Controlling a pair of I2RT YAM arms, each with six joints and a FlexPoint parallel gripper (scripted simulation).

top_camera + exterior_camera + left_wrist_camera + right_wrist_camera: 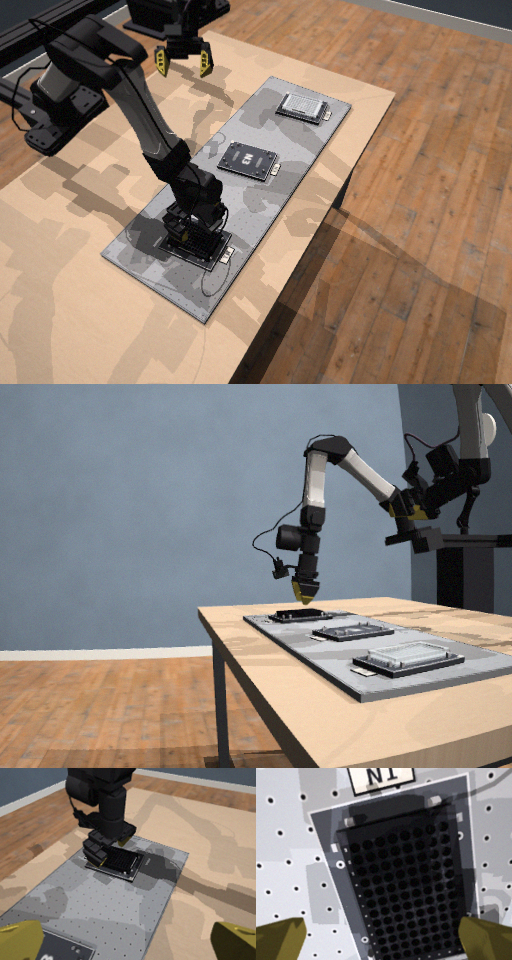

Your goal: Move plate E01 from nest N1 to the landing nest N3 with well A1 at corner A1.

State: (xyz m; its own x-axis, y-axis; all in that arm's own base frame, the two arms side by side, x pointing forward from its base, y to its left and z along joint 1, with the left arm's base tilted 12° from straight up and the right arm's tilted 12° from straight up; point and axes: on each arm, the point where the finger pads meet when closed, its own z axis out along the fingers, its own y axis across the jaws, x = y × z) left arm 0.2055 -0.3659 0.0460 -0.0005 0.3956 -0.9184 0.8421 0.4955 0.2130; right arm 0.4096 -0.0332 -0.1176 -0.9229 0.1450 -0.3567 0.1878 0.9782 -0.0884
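Observation:
My right gripper is now 4 cm above the black plate E01 and 2 cm to the left of it. The rest, counted from my right hand: perforated deck (28 cm to the left, 7 cm below, 1 cm behind); clear plate E07 (62 cm to the left, 4 cm below, 3 cm ahead); nest N3 (30 cm to the left, 6 cm below, 2 cm behind).

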